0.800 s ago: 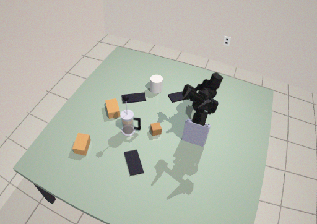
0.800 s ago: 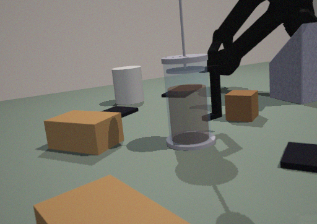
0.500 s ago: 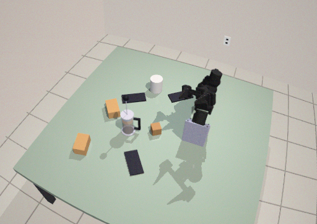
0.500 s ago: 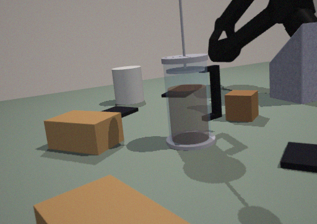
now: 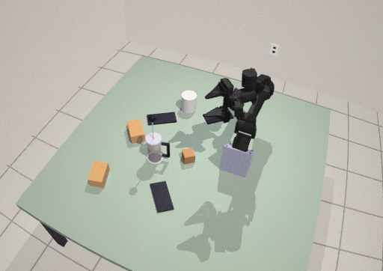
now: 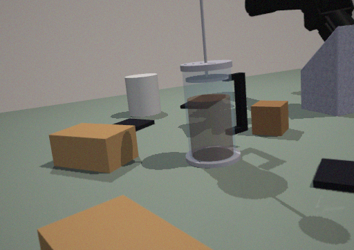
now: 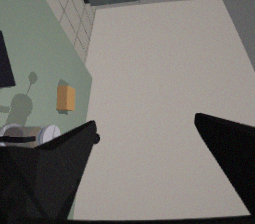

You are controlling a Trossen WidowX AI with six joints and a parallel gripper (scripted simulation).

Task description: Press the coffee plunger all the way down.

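Now: the coffee press 20 cm ahead of my gripper tip, 3 cm to the left of it and 26 cm below it.
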